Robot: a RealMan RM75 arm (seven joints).
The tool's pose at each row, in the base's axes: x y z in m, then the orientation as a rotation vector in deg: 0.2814, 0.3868, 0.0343, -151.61, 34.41, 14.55; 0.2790, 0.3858, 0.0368, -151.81, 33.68, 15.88; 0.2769, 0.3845, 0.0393, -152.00, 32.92, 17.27; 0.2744, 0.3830, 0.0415, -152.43, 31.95, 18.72; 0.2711, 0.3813, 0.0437, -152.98, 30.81, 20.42; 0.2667, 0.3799, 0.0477, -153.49, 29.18, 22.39
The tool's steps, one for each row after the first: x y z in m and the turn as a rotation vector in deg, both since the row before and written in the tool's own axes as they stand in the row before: -0.0024, 0.0010, -0.0025, -0.42, -0.97, -0.32; -0.0021, 0.0011, -0.0026, -0.43, -1.01, -0.33; -0.0023, 0.0016, -0.0023, -0.67, -1.03, -0.48; -0.0030, 0.0021, -0.0022, -0.85, -1.18, -0.56; -0.0048, 0.0017, -0.0034, -0.87, -1.44, -0.85
